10 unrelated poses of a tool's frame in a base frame.
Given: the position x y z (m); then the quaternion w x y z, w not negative.
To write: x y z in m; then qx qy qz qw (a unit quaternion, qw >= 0). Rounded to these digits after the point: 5 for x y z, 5 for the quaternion.
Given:
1: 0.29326 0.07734 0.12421 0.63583 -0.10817 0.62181 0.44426
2: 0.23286 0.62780 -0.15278 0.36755 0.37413 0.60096 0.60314
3: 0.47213 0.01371 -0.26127 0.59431 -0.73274 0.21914 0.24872
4: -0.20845 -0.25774 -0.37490 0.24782 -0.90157 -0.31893 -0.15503
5: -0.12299 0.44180 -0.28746 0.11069 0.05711 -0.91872 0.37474
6: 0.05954 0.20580 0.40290 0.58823 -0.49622 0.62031 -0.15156
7: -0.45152 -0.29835 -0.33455 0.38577 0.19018 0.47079 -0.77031
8: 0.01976 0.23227 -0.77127 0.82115 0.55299 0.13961 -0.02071
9: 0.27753 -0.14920 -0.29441 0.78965 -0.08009 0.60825 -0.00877
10: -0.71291 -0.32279 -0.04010 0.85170 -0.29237 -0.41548 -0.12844
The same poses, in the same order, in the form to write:
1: 0.29326 0.07734 0.12421 -0.10817 0.62181 0.44426 0.63583
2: 0.23286 0.62780 -0.15278 0.37413 0.60096 0.60314 0.36755
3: 0.47213 0.01371 -0.26127 -0.73274 0.21914 0.24872 0.59431
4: -0.20845 -0.25774 -0.37490 -0.90157 -0.31893 -0.15503 0.24782
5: -0.12299 0.44180 -0.28746 0.05711 -0.91872 0.37474 0.11069
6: 0.05954 0.20580 0.40290 -0.49622 0.62031 -0.15156 0.58823
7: -0.45152 -0.29835 -0.33455 0.19018 0.47079 -0.77031 0.38577
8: 0.01976 0.23227 -0.77127 0.55299 0.13961 -0.02071 0.82115
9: 0.27753 -0.14920 -0.29441 -0.08009 0.60825 -0.00877 0.78965
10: -0.71291 -0.32279 -0.04010 -0.29237 -0.41548 -0.12844 0.85170
